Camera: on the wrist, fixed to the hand. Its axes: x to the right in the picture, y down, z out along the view.
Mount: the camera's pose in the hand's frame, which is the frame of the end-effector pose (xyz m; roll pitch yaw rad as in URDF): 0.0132 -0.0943 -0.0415 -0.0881 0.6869 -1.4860
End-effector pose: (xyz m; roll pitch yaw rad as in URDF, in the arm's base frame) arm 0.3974 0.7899 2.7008 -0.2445 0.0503 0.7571
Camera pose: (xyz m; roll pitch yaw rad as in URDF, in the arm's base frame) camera 0.4761 0.7245 2.6827 -0.1664 0.4462 -0.7651
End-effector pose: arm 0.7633 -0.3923 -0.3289 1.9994 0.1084 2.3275
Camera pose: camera 0.7034 -0.4410 -0.3984 3.0883 0.4575 -2.4047
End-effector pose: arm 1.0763 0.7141 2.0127 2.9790 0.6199 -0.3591
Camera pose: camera 1.1354 0.7985 2.0259 -2.5723 -0.3788 0.8320
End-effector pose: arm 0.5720 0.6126 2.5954 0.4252 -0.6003 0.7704
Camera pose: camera 0.6588 0.6010 2.5396 0.8923 0.7781 0.1041
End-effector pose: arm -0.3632 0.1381 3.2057 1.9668 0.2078 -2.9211
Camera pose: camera -0.3452 0.0656 3.1335 -3.0829 0.4889 -1.3139
